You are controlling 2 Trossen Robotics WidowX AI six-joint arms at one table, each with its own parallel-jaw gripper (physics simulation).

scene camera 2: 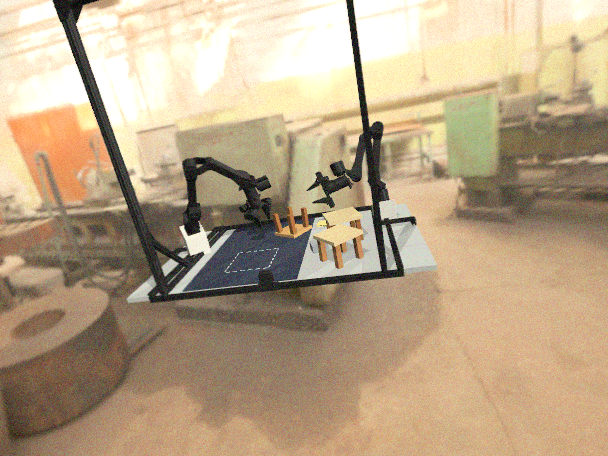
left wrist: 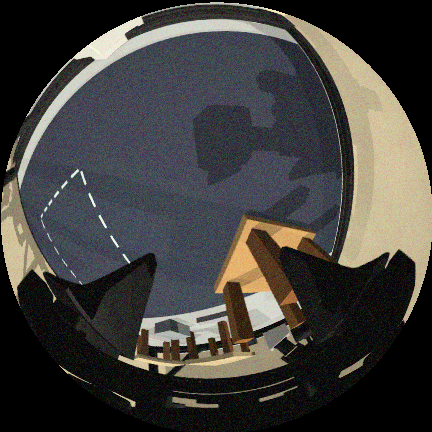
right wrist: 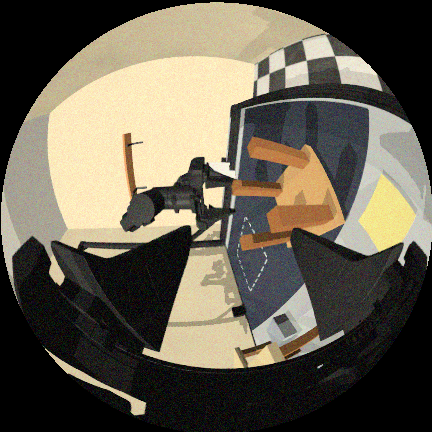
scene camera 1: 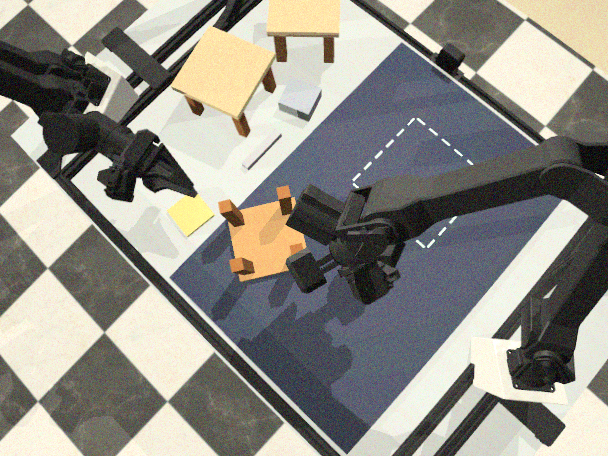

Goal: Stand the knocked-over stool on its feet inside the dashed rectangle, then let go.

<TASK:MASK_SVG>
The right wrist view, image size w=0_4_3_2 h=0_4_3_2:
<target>left gripper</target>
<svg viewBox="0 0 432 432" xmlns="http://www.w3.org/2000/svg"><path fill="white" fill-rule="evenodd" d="M196 156L190 160L184 179L175 182L175 185L169 186L167 204L169 209L174 210L174 213L179 213L179 209L191 209L191 213L196 213L196 227L206 230L210 224L235 213L235 209L214 207L209 203L207 208L203 199L203 183L205 183L205 188L231 186L235 178L212 169L207 161L204 163L204 156Z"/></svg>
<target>right gripper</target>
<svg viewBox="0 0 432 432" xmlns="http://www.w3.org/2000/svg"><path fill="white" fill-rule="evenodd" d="M12 255L12 274L17 301L42 346L74 368L102 379L120 391L146 402L144 414L131 413L130 402L112 391L67 374L95 397L121 412L148 423L187 432L245 432L267 428L303 416L342 394L376 364L399 334L415 304L427 266L427 256L414 240L406 249L403 256L405 262L402 266L398 258L403 242L365 255L302 228L293 227L290 244L309 295L319 340L343 330L344 334L315 350L287 360L251 367L208 368L173 363L142 353L143 347L157 352L160 350L189 255L190 225L182 225L135 248L106 258L51 240L52 253L65 276L59 287L48 273L51 261L45 247L34 236L30 236Z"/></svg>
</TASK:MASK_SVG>
